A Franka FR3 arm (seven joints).
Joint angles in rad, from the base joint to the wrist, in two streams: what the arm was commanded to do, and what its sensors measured. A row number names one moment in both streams.
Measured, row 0:
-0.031 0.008 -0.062 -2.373 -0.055 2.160 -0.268
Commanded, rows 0 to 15:
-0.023 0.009 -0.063 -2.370 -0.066 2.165 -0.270
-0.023 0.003 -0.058 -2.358 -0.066 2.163 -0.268
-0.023 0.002 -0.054 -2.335 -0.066 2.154 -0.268
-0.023 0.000 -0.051 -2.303 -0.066 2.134 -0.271
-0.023 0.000 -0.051 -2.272 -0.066 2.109 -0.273
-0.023 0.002 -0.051 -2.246 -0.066 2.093 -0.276
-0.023 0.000 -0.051 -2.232 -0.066 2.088 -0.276
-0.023 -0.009 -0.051 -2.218 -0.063 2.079 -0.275
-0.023 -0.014 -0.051 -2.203 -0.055 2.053 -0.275
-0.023 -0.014 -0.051 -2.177 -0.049 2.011 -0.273
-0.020 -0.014 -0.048 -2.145 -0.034 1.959 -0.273
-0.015 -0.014 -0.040 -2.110 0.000 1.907 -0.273
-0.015 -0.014 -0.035 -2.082 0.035 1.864 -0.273
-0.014 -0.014 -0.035 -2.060 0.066 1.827 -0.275
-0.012 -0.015 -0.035 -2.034 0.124 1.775 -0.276
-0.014 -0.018 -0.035 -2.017 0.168 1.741 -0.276
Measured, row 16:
-0.017 -0.015 -0.035 -2.080 0.058 1.850 -0.268
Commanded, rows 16 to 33:
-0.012 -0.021 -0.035 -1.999 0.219 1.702 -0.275
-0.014 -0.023 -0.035 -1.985 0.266 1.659 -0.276
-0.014 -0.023 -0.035 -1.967 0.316 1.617 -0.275
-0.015 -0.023 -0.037 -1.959 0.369 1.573 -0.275
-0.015 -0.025 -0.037 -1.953 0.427 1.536 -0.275
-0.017 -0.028 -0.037 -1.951 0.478 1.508 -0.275
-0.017 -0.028 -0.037 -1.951 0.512 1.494 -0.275
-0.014 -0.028 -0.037 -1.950 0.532 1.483 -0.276
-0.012 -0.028 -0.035 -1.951 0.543 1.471 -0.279
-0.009 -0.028 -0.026 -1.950 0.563 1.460 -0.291
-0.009 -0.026 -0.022 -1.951 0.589 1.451 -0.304
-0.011 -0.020 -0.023 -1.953 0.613 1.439 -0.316
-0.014 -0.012 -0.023 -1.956 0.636 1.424 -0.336
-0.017 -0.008 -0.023 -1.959 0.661 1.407 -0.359
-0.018 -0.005 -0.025 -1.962 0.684 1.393 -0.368
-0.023 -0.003 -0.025 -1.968 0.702 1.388 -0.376
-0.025 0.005 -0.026 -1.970 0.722 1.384 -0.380
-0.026 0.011 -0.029 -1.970 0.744 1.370 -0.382
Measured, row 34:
-0.010 -0.007 -0.026 -1.964 0.675 1.411 -0.348
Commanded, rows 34 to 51:
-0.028 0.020 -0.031 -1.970 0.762 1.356 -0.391
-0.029 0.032 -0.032 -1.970 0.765 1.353 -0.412
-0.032 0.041 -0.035 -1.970 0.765 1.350 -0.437
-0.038 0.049 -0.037 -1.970 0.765 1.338 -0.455
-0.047 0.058 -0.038 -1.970 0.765 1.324 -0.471
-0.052 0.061 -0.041 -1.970 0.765 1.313 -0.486
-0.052 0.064 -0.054 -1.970 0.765 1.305 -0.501
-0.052 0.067 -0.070 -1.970 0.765 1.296 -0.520
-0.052 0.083 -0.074 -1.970 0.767 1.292 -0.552
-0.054 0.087 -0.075 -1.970 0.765 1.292 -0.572
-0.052 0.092 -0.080 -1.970 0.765 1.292 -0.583
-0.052 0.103 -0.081 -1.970 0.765 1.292 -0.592
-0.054 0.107 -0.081 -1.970 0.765 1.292 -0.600
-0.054 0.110 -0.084 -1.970 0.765 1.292 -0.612
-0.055 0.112 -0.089 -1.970 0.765 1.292 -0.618
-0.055 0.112 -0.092 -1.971 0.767 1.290 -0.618
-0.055 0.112 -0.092 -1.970 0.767 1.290 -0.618
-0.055 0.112 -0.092 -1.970 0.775 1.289 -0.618
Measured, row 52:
-0.045 0.104 -0.088 -1.969 0.757 1.302 -0.590
